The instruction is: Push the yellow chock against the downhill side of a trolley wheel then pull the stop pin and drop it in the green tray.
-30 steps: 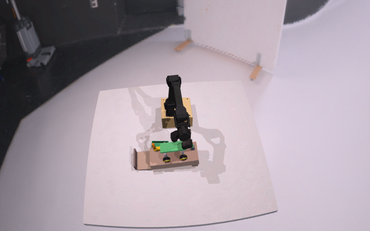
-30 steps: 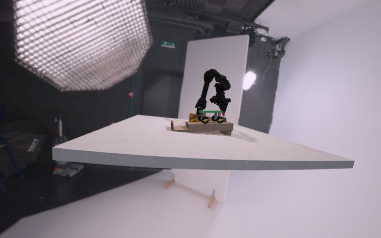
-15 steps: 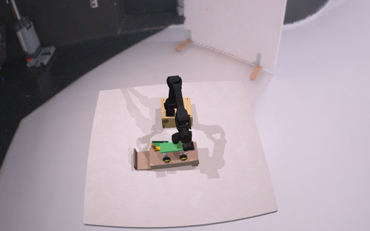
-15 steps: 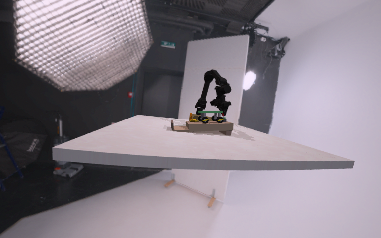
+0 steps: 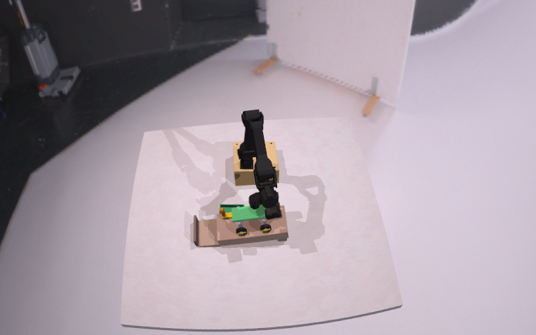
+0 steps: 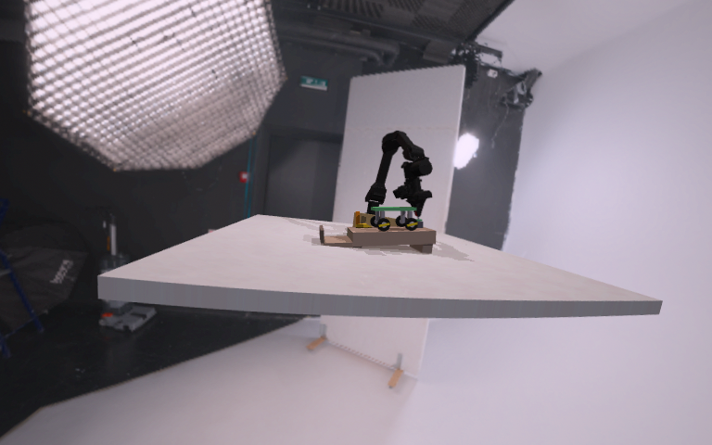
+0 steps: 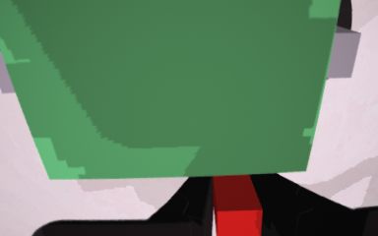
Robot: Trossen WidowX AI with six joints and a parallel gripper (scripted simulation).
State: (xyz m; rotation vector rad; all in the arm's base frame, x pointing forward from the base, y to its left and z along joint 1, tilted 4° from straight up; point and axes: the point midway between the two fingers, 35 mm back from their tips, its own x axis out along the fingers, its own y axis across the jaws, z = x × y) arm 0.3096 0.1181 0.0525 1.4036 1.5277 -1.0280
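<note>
Now: the green tray 9 cm behind my gripper tip, 21 cm to the right of it and 14 cm below it. Also, from my gripper tip: trolley 2 cm ahead, 11 cm to the right, 2 cm below; then red-headed stop pin right at my gripper tip; then ramp 2 cm ahead, 11 cm to the right, 8 cm below.
</note>
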